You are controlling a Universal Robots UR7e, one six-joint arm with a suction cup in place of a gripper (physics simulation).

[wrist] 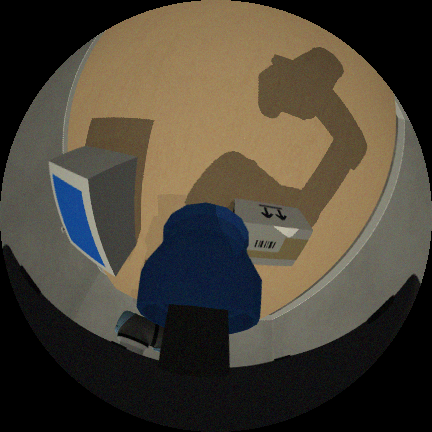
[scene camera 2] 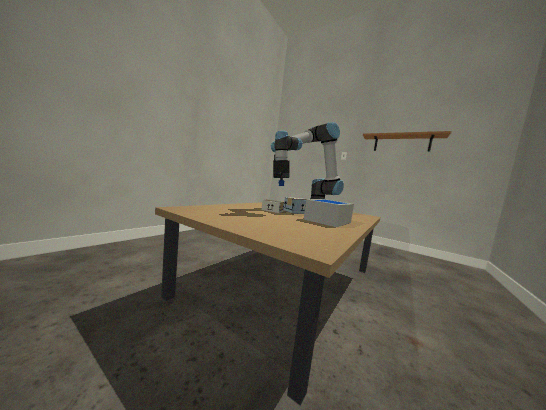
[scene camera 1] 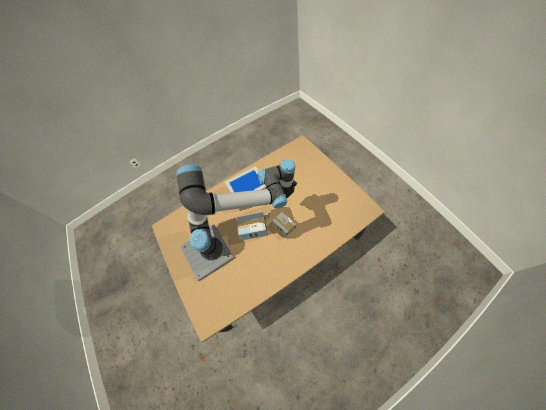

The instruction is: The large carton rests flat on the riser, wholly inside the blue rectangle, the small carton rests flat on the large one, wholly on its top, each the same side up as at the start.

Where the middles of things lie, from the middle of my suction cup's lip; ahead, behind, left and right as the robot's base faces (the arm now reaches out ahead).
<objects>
Now: suction cup 16 cm above the small carton [wrist: 277,234], 11 cm past it and 8 cm to the left of it. Round my suction cup: riser with blue rectangle [scene camera 2: 332,213] 30 cm to the left, 13 cm below, 9 cm behind.
</objects>
